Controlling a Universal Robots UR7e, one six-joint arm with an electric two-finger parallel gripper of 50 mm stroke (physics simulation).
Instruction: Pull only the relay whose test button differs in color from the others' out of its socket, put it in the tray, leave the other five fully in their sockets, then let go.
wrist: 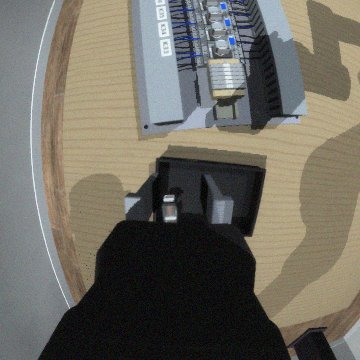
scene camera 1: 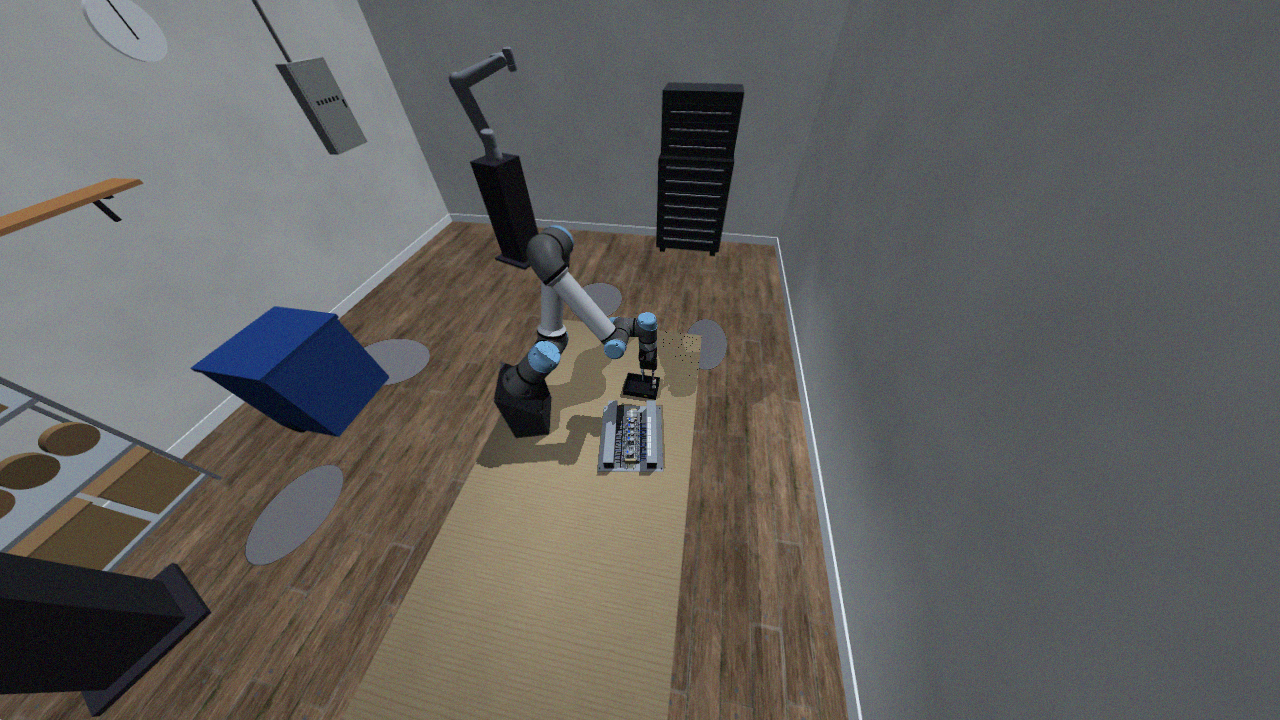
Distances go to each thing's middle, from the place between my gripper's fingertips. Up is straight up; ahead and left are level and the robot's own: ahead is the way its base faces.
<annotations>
My gripper is now 22 cm to the left of the grey panel [scene camera 1: 641, 466], 14 cm above it and 3 cm short of it.
</annotations>
